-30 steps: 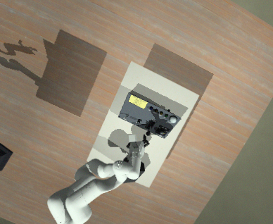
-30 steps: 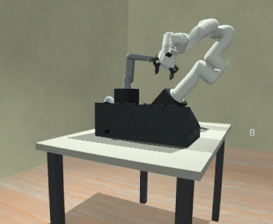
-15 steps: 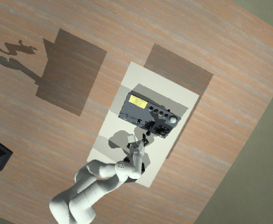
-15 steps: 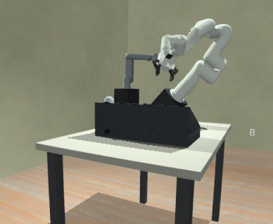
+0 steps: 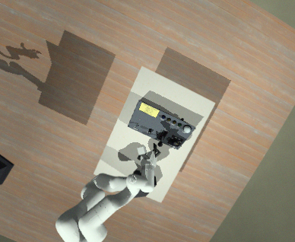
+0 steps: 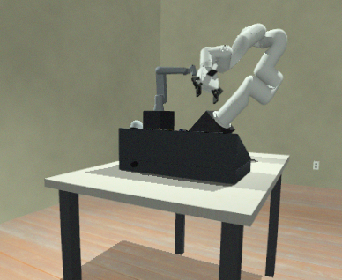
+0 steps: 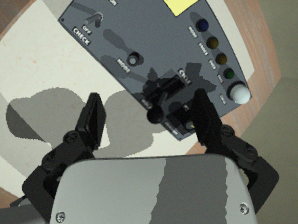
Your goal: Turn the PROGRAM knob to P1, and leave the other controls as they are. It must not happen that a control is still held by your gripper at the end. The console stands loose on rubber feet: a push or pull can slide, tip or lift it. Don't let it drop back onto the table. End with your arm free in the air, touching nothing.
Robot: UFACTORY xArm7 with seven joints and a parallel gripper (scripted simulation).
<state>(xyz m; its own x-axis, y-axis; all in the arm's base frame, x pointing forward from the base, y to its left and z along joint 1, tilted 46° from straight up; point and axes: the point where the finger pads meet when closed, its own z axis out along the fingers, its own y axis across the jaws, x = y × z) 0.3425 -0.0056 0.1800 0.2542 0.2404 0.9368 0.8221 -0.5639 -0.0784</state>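
The small knob lies 6 cm ahead of my hand, 3 cm to the left of it and 20 cm below it. From my hand the other things lie so: dark grey console: 11 cm ahead, 3 cm to the right, 23 cm below; cycle lever: 6 cm ahead, 9 cm to the right, 19 cm below.
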